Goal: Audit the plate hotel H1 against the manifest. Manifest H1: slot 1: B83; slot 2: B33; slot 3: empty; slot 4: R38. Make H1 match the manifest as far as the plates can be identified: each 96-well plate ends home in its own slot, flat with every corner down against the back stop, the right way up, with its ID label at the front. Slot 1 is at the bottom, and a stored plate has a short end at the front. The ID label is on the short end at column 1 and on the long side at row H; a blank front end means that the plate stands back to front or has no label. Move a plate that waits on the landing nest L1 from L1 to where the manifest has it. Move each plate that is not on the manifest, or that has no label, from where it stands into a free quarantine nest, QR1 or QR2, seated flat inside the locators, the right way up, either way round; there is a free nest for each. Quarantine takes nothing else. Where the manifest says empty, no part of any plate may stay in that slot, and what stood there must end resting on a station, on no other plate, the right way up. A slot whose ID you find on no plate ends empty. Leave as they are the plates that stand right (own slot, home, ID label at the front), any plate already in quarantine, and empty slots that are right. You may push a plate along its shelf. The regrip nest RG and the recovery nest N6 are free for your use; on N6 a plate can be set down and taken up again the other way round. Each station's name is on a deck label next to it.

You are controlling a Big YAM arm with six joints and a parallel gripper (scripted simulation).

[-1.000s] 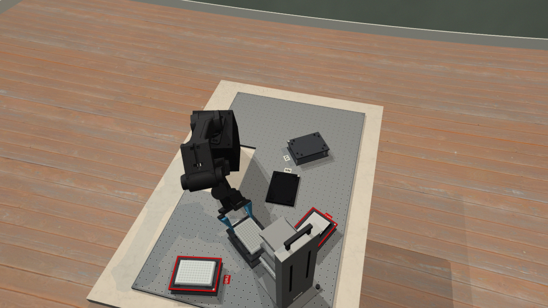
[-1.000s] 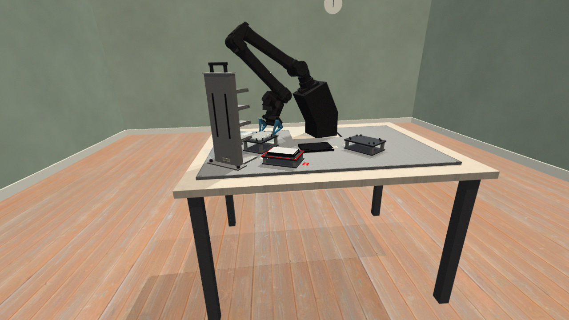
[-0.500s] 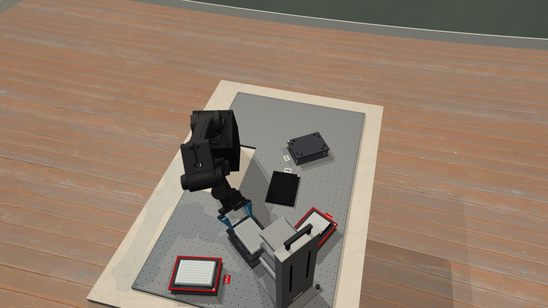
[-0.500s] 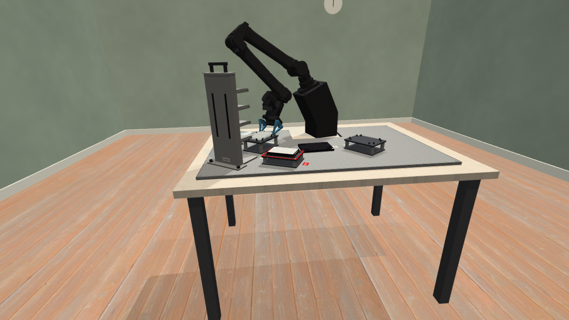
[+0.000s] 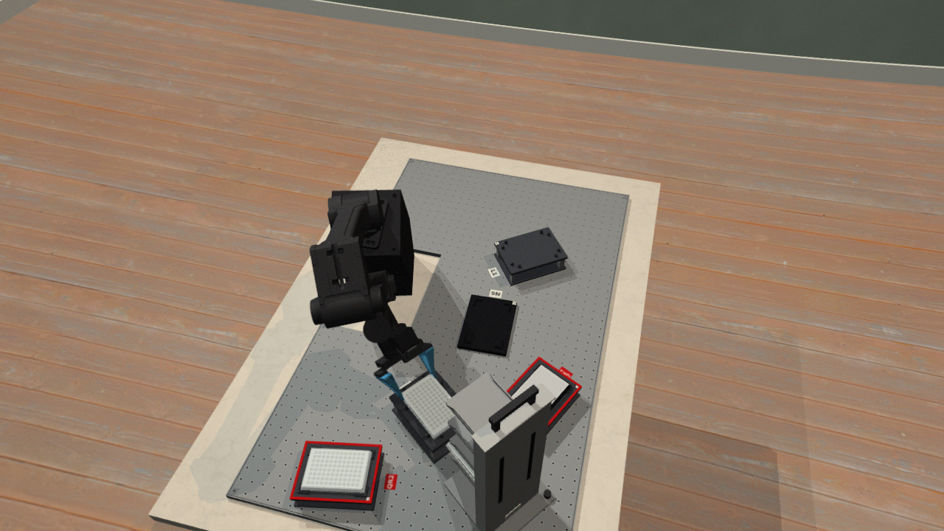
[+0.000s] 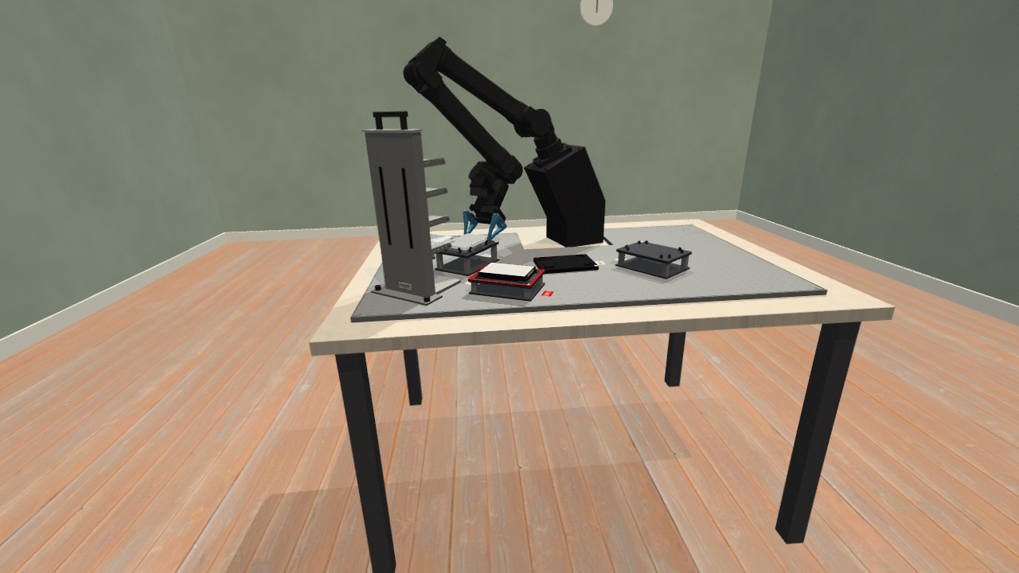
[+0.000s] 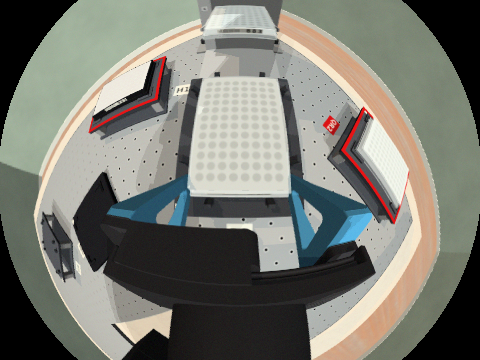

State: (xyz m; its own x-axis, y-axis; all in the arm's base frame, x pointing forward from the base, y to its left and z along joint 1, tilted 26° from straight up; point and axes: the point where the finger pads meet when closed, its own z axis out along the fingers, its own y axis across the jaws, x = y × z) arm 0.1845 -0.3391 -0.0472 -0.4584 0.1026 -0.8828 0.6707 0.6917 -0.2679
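My hand is 4 cm short of the regrip nest RG, 4 cm to the left of it and 2 cm above it. The rest, counted from my hand: red-edged quarantine nest QR1 (27 cm ahead, 4 cm to the left, 4 cm below); H1 deck label (20 cm ahead, 5 cm to the right, 7 cm below); red-edged quarantine nest QR2 (13 cm behind, 20 cm to the right, 4 cm below).
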